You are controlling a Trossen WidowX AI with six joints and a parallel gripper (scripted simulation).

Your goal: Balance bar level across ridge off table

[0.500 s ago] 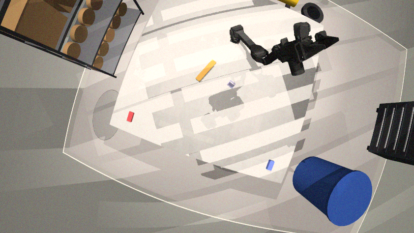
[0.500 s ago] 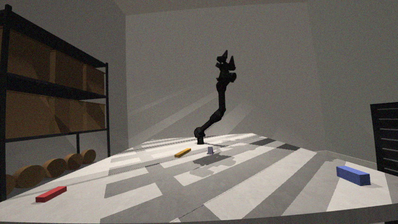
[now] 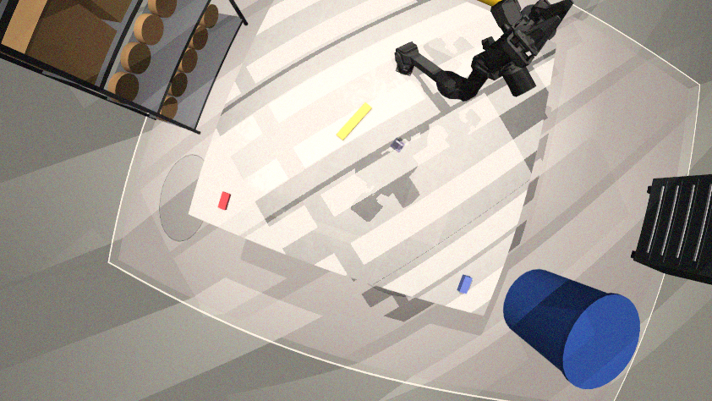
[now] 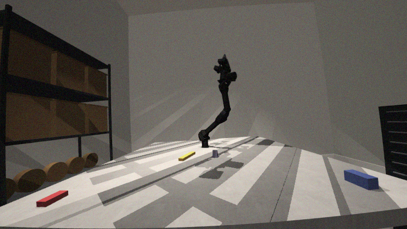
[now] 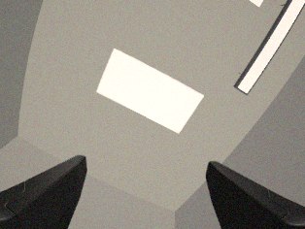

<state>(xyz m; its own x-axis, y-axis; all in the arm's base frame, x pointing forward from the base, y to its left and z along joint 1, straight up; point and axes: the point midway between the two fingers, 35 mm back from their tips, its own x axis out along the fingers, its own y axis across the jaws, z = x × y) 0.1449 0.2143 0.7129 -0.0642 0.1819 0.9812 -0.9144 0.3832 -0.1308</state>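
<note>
The orange-yellow bar is 740 mm below my gripper tip, 330 mm to the right of it and 150 mm ahead of it. From my gripper tip the other things lie so: red block: 740 mm below, 720 mm to the right, 600 mm ahead; blue block: 730 mm below, 600 mm ahead, 280 mm to the left.
</note>
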